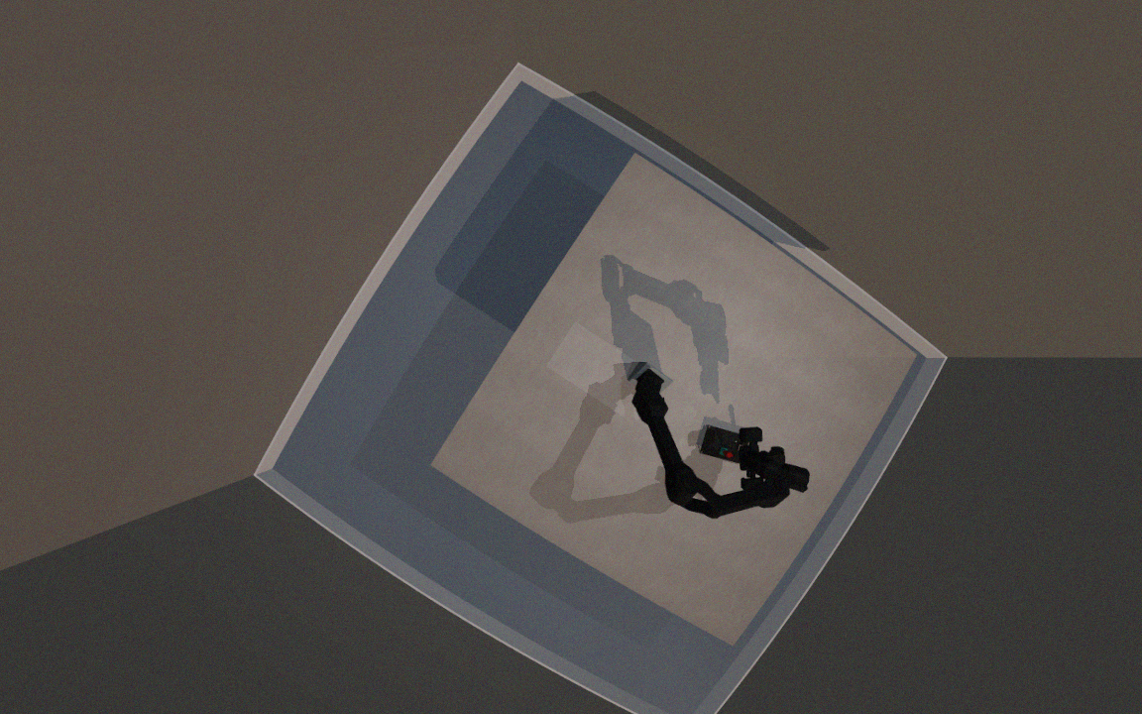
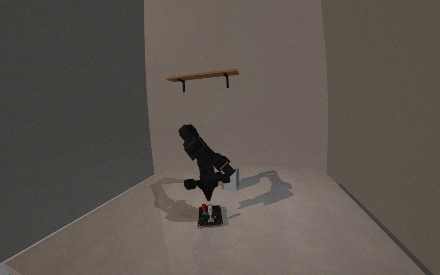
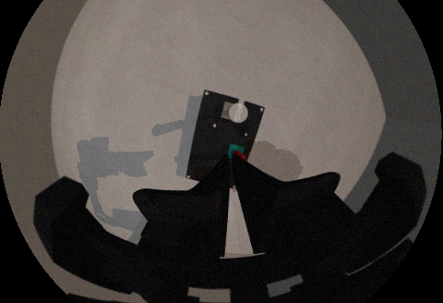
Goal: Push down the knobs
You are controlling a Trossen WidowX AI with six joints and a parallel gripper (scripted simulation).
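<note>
The pale grey knob is 40 mm ahead of my gripper tip, 20 mm to the left of it and 20 mm below it. Also, from my gripper tip: red knob: 10 mm behind, 30 mm to the right, 40 mm below.
</note>
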